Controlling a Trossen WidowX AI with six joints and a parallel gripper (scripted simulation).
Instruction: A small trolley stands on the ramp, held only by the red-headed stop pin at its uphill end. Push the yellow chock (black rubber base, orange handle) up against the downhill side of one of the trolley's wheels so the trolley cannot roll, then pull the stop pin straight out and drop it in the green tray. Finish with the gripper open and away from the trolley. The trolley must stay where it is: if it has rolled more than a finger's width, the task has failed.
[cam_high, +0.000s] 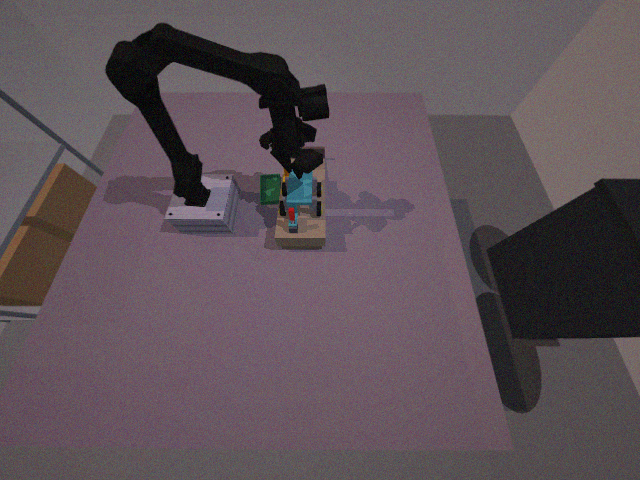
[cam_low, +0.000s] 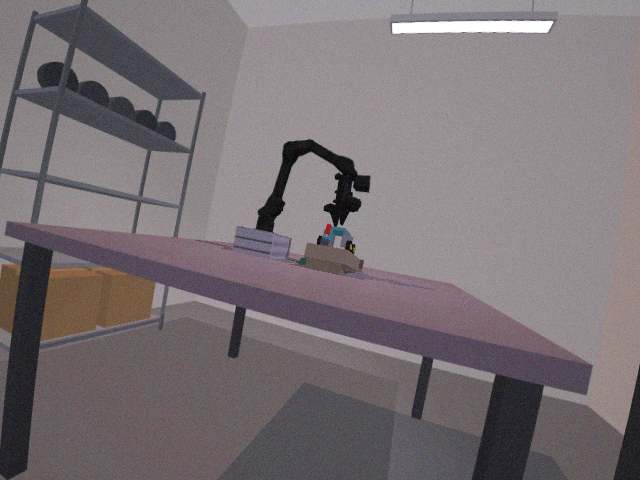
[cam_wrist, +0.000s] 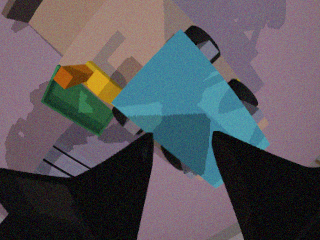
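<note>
Right now my gripper tip is 120 mm to the left of the red-headed stop pin and 50 mm above it. Also, from my gripper tip: tan ramp 20 mm ahead, 20 mm to the right, 130 mm below; yellow chock 50 mm behind, 60 mm to the left, 90 mm below; blue trolley 20 mm ahead, 30 mm to the right, 60 mm below.
</note>
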